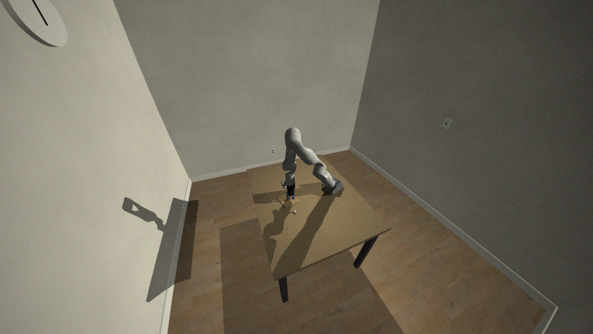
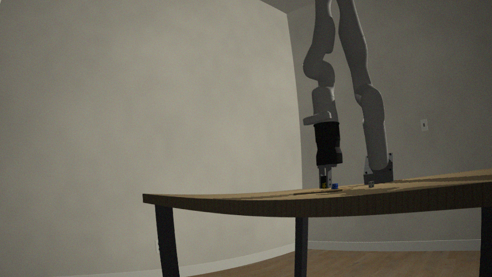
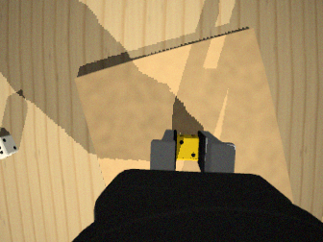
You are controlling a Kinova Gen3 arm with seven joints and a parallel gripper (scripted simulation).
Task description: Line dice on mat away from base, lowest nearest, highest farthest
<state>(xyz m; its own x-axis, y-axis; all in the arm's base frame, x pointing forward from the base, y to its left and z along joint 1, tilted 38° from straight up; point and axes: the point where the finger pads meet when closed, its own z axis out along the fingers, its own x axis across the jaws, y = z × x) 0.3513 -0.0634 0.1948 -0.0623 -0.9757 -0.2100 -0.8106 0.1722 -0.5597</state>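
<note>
Now: hand 10 mm above the yellow die. From my hand the other things lie so: white die: 150 mm to the left, 20 mm below; blue die: 50 mm behind, 20 mm below; tan mat: 30 mm below.
</note>
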